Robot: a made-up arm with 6 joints.
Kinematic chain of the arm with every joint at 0, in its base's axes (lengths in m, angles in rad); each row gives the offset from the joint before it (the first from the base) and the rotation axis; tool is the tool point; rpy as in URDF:
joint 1: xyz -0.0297 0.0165 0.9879 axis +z
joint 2: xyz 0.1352 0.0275 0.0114 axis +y
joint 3: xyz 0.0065 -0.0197 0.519 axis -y
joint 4: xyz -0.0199 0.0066 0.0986 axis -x
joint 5: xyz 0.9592 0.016 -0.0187 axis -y
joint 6: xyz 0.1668 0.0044 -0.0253 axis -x
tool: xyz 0.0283 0.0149 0.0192 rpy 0 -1.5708 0
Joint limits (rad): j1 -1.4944..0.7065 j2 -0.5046..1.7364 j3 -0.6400..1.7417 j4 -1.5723..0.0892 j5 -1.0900..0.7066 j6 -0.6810..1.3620
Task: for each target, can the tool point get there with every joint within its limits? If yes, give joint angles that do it. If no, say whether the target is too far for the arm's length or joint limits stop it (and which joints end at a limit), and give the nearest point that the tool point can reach.
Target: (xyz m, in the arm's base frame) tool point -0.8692 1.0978 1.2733
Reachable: no: joint limits stop it (at a limit: joint 2, joint 3, joint 5) | nearest point -0.6145 0.7697 2.1761 | short by 0.994 m
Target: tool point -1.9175 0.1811 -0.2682
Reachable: no: too far | nearest point -0.2225 0.0735 0.1438 | short by 1.748 m
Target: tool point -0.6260 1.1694 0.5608
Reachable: no: joint limits stop it (at a limit: joint 1, joint 3, joint 5, joint 6) | nearest point 0.1474 0.4604 0.2091 | short by 1.107 m
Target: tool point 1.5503 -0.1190 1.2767
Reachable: yes | joints -0.1495 0.7382 0.6542 -0.3751 -0.5592 0.3618
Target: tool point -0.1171 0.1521 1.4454
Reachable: no: joint limits stop it (at a limit: joint 1, joint 2, joint 5, joint 6) | nearest point 0.5205 0.7340 1.3709 | short by 0.866 m
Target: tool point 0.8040 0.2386 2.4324
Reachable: yes | joints 0.1214 0.1922 1.1386 -0.8120 -0.4944 -0.1722
